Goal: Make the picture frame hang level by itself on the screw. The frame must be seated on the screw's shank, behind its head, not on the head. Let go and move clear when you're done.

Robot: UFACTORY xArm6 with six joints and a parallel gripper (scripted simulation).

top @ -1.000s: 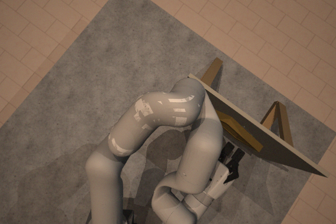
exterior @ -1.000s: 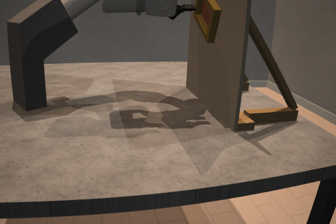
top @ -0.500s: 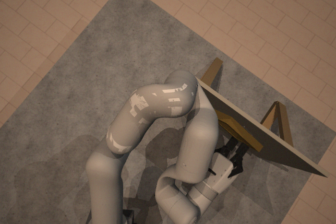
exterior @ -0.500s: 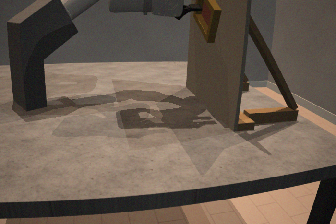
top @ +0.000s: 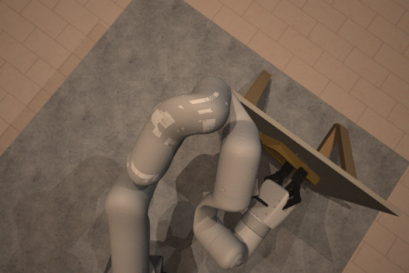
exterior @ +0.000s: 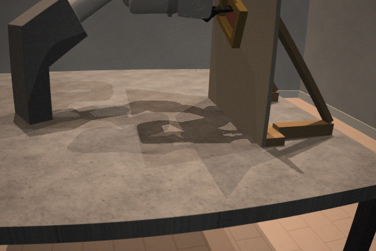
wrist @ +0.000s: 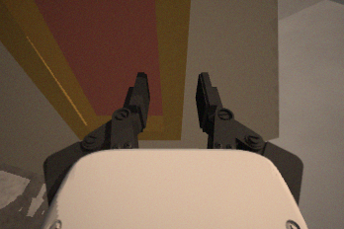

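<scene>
Now: the picture frame 4 cm to the left of my hand, 4 cm below it and 2 cm ahead of it. The rest, counted from my hand: wall panel (14 cm below, 4 cm to the left, 4 cm ahead).
</scene>
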